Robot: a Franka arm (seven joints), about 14 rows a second.
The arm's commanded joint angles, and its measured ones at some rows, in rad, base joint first. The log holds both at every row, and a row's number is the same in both.
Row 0, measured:
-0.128, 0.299, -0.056, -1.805, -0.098, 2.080, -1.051
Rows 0 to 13, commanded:
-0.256, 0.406, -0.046, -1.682, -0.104, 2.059, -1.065
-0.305, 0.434, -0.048, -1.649, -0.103, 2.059, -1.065
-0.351, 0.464, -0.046, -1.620, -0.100, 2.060, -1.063
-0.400, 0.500, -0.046, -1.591, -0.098, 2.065, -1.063
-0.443, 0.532, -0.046, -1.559, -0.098, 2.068, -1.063
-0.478, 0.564, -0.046, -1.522, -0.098, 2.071, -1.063
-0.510, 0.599, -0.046, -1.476, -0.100, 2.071, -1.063
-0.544, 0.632, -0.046, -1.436, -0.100, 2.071, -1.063
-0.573, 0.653, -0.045, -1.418, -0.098, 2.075, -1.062
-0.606, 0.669, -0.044, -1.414, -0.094, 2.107, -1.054
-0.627, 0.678, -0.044, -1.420, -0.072, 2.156, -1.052
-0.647, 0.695, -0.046, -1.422, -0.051, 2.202, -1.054
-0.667, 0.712, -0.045, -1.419, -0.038, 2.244, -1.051
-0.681, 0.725, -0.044, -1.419, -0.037, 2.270, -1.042
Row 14, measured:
-0.648, 0.685, -0.061, -1.458, -0.058, 2.234, -1.059
